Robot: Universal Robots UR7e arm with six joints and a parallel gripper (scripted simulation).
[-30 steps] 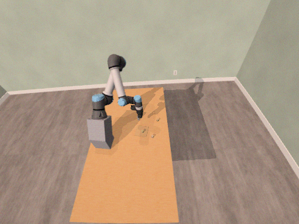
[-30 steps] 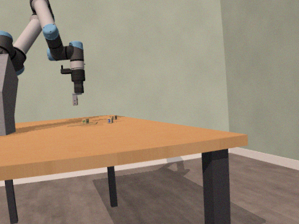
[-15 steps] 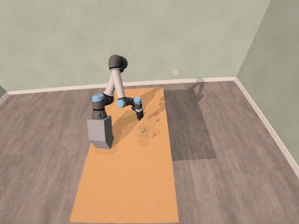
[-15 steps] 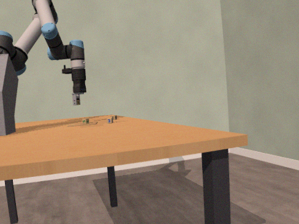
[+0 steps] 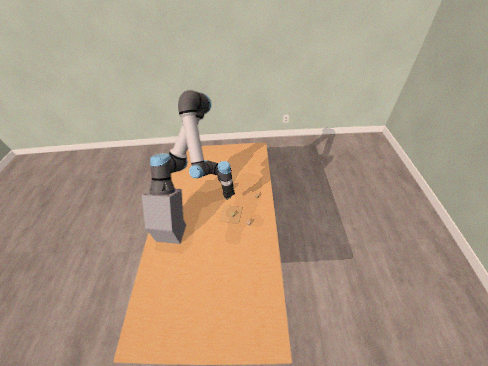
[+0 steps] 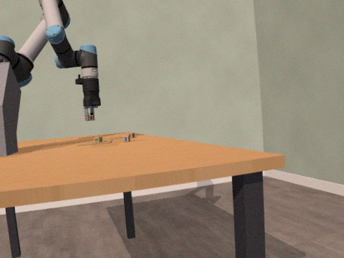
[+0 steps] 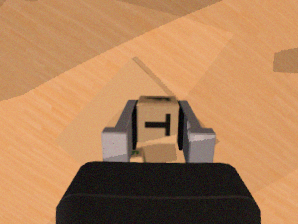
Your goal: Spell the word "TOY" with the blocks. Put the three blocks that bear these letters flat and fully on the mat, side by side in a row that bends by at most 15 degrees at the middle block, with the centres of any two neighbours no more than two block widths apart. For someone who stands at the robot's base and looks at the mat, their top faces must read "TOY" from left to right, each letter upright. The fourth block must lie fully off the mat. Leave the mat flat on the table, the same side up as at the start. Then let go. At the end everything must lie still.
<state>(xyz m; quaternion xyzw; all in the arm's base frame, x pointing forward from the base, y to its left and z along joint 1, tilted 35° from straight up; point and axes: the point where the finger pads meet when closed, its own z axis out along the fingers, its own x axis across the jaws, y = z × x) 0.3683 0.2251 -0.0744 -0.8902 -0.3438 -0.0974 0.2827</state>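
Right now my hand is 2 cm short of the tan mat, 7 cm to the left of it and 12 cm above it. Also, from my hand: O block 4 cm ahead, 8 cm to the right, 10 cm below; Y block 16 cm ahead, 13 cm to the right, 11 cm below; T block 1 cm below.
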